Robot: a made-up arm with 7 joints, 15 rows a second.
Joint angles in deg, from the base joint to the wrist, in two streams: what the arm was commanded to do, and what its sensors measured. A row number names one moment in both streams.
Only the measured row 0 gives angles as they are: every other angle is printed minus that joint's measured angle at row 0.
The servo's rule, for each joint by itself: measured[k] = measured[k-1] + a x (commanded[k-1-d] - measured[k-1]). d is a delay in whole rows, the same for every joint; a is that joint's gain. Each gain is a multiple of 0.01, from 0.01 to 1. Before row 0 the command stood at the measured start. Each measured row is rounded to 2 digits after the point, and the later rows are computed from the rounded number. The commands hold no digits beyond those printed.
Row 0, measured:
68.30, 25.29, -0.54, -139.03, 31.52, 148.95, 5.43
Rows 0 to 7, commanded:
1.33, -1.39, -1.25, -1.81, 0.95, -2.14, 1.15
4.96, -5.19, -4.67, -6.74, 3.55, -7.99, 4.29
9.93, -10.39, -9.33, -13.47, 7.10, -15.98, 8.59
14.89, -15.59, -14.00, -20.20, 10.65, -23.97, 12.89
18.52, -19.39, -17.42, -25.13, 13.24, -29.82, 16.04
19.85, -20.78, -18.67, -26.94, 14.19, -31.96, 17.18
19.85, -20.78, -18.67, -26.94, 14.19, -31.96, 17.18
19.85, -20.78, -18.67, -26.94, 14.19, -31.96, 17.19
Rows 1 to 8, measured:
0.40, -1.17, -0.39, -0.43, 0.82, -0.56, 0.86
1.77, -4.55, -1.72, -1.94, 3.17, -2.49, 3.43
4.22, -9.46, -4.08, -4.71, 6.55, -6.00, 7.30
7.42, -14.61, -7.16, -8.43, 10.08, -10.67, 11.49
10.75, -18.63, -10.34, -12.44, 12.80, -15.65, 14.90
13.48, -20.44, -12.92, -15.92, 14.00, -19.89, 16.61
15.39, -20.73, -14.70, -18.56, 14.16, -23.03, 17.04
16.73, -20.77, -15.93, -20.57, 14.19, -25.35, 17.15
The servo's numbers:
d 0
a 0.30 0.84 0.31 0.24 0.86 0.26 0.75

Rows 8 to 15, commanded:
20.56, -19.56, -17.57, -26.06, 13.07, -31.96, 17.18
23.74, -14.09, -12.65, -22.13, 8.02, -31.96, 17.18
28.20, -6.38, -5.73, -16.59, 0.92, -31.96, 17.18
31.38, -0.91, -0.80, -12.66, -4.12, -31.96, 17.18
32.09, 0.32, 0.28, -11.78, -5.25, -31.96, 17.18
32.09, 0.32, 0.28, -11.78, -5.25, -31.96, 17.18
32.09, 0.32, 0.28, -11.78, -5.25, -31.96, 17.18
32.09, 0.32, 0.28, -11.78, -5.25, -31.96, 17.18
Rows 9 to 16, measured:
17.88, -19.75, -16.44, -21.89, 13.23, -27.07, 17.17
19.64, -15.00, -15.27, -21.95, 8.75, -28.34, 17.18
22.21, -7.76, -12.31, -20.66, 2.02, -29.28, 17.18
24.96, -2.01, -8.74, -18.74, -3.26, -29.98, 17.18
27.10, -0.05, -5.94, -17.07, -4.97, -30.49, 17.18
28.60, 0.26, -4.01, -15.80, -5.21, -30.87, 17.18
29.65, 0.31, -2.68, -14.84, -5.24, -31.15, 17.18
30.38, 0.32, -1.76, -14.11, -5.25, -31.36, 17.18

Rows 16 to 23, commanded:
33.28, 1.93, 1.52, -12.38, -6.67, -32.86, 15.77
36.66, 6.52, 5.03, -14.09, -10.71, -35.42, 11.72
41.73, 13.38, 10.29, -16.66, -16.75, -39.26, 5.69
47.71, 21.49, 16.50, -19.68, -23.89, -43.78, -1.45
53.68, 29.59, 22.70, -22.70, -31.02, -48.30, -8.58
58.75, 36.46, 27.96, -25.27, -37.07, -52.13, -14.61
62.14, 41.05, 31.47, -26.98, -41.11, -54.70, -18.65
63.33, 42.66, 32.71, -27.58, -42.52, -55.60, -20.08
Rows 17 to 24, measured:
31.25, 1.67, -0.74, -13.69, -6.47, -31.75, 16.12
32.87, 5.74, 1.05, -13.79, -10.12, -32.70, 12.82
35.53, 12.16, 3.91, -14.48, -15.82, -34.41, 7.47
39.18, 20.00, 7.81, -15.73, -22.76, -36.85, 0.78
43.53, 28.06, 12.43, -17.40, -29.86, -39.83, -6.24
48.10, 35.12, 17.24, -19.29, -36.06, -43.03, -12.52
52.31, 40.10, 21.65, -21.14, -40.40, -46.06, -17.12
55.62, 42.25, 25.08, -22.69, -42.22, -48.54, -19.34

